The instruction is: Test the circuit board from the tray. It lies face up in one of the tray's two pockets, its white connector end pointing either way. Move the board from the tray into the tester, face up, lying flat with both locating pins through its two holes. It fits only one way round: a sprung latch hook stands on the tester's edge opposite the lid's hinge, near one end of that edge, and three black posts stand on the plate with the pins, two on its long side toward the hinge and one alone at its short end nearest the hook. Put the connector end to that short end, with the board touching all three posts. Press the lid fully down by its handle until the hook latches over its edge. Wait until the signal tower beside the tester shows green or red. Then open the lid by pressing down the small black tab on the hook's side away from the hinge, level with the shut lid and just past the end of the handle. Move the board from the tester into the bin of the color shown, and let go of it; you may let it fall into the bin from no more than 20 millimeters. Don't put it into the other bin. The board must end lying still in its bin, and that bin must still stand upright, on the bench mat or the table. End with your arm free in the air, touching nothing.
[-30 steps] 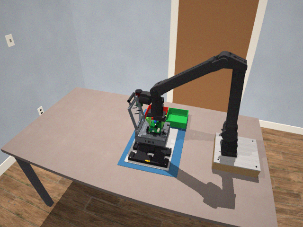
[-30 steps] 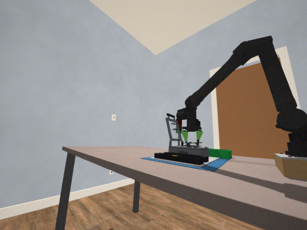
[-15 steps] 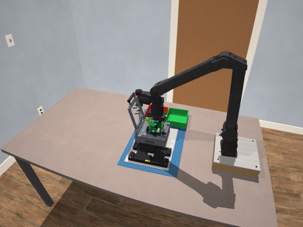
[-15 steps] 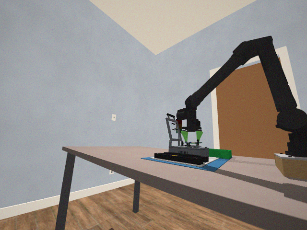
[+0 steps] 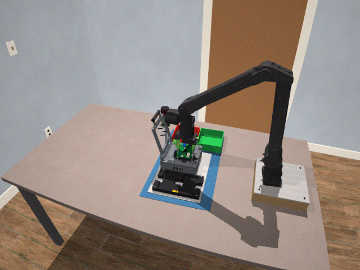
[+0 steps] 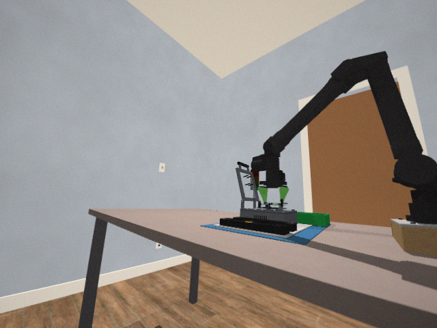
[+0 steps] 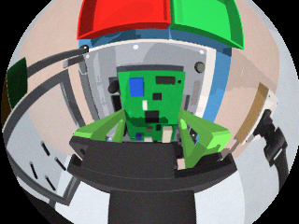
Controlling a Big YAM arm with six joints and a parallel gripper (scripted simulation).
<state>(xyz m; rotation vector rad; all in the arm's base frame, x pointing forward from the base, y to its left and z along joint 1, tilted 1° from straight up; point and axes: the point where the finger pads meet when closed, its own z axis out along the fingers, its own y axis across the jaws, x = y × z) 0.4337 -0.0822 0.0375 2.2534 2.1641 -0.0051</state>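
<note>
Now: the green circuit board right at my hand. From my hand the other things lie so: red bin: 4 cm ahead, 20 cm to the right, 7 cm below; then tester plate: 1 cm ahead, 1 cm to the left, 2 cm below; then tester lid: 13 cm ahead, 1 cm to the right, 10 cm above.
</note>
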